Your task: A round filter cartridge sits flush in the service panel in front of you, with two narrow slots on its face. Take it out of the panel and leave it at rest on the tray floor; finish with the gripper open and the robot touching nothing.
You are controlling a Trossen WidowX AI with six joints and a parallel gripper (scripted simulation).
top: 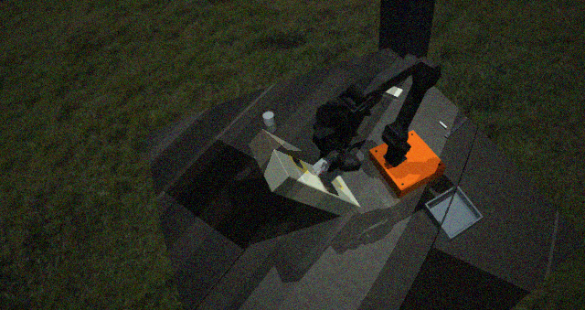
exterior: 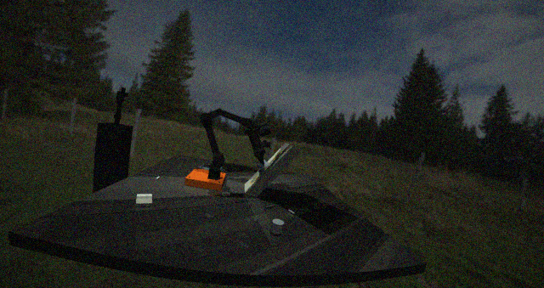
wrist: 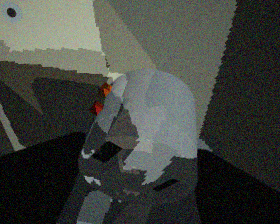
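Now: the service panel 5 cm ahead of my gripper tip, 2 cm below it and 1 cm to the right of it. From my gripper tip the other things lie so: round filter cartridge (right at my gripper tip); then grey tray (32 cm to the left, 30 cm behind, 16 cm below).
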